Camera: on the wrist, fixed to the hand. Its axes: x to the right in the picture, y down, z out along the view.
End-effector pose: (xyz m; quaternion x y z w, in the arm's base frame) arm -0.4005 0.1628 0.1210 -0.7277 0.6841 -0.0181 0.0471
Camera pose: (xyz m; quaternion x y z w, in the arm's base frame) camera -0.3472 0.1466 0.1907 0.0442 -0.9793 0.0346 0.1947
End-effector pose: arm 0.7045 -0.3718 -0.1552 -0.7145 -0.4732 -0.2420 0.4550
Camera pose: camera 0.6649 -0.4133 -0.0869 -0.8293 0.2817 -0.0705 0.4773
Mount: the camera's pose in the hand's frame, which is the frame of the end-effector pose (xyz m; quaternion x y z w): 0.0169 -0.0585 -0.0652 -0.1378 0.2037 0.6772 0.6935
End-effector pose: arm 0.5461 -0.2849 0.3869 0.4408 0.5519 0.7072 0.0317
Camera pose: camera 0.4670 -0.3022 0.3494 -0.5310 0.0068 -0.6777 0.5086
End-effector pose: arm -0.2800 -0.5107 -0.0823 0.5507 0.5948 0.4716 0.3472
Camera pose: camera -0.3625 -0.5027 -0.1152 -0.6408 -0.0453 -0.7563 0.1239
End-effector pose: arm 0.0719 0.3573 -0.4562 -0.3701 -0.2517 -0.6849 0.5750
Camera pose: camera -0.0004 0.3093 -0.4771 -0.3668 0.2876 -0.1957 0.8628
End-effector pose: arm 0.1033 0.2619 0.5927 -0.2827 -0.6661 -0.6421 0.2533
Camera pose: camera 0.0485 0.1967 0.5660 -0.5512 -0.1304 -0.4231 0.7072
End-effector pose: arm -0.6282 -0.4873 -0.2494 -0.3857 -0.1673 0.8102 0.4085
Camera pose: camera -0.5536 -0.4411 -0.2655 0.6021 -0.1167 -0.7369 0.2844
